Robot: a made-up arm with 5 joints.
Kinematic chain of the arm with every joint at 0, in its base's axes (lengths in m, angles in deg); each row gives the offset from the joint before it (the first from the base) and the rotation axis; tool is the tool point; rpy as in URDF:
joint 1: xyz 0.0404 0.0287 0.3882 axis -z
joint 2: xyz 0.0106 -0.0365 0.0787 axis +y
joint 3: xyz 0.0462 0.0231 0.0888 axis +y
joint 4: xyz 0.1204 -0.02 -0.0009 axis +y
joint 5: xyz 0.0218 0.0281 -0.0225 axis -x
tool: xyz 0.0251 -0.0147 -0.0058 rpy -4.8 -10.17 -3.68
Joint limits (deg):
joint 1: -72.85..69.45
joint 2: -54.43..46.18
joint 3: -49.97..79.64
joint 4: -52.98..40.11
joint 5: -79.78..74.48
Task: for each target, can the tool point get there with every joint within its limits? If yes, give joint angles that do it. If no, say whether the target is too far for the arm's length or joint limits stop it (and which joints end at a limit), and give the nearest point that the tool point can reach.
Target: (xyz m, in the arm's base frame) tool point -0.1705 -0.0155 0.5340
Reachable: no: joint limits stop it (at a limit: joint 2, joint 3, joint 4, joint 5) | nearest point -0.0618 0.0073 0.7001 | short by 0.200 m
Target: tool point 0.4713 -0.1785 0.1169
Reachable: no: too far | nearest point 0.2508 -0.0725 0.3659 | short by 0.349 m
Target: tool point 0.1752 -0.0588 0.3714
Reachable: yes | joints 28.63 35.74 9.45 30.40 -42.50
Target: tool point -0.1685 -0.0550 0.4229
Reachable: no: joint limits stop it (at a limit: joint 2, joint 3) | nearest point 0.0148 0.0184 0.4049 | short by 0.198 m
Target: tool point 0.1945 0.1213 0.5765
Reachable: yes | joints -37.66 -27.91 18.22 -1.93 31.58
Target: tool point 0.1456 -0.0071 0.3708
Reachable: yes | joints 8.73 26.77 38.29 28.47 -4.90
